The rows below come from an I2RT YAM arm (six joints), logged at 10 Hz.
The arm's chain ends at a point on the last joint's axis. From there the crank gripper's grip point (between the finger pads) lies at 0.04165 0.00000 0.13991 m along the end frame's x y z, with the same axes.
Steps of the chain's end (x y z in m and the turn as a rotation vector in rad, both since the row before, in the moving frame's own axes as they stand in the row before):
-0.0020, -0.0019, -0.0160, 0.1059, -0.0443, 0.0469
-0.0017, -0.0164, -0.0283, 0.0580, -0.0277, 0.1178
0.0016, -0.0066, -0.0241, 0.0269, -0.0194, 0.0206
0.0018, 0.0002, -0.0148, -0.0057, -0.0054, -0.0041
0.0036, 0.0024, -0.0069, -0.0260, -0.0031, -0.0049
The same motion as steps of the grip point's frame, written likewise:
-0.0079, -0.0150, -0.0150, 0.1059, -0.0443, 0.0469
-0.0054, -0.0199, -0.0273, 0.0580, -0.0277, 0.1178
-0.0011, -0.0095, -0.0234, 0.0269, -0.0194, 0.0206
0.0010, 0.0008, -0.0146, -0.0057, -0.0054, -0.0041
0.0032, 0.0058, -0.0068, -0.0260, -0.0031, -0.0049

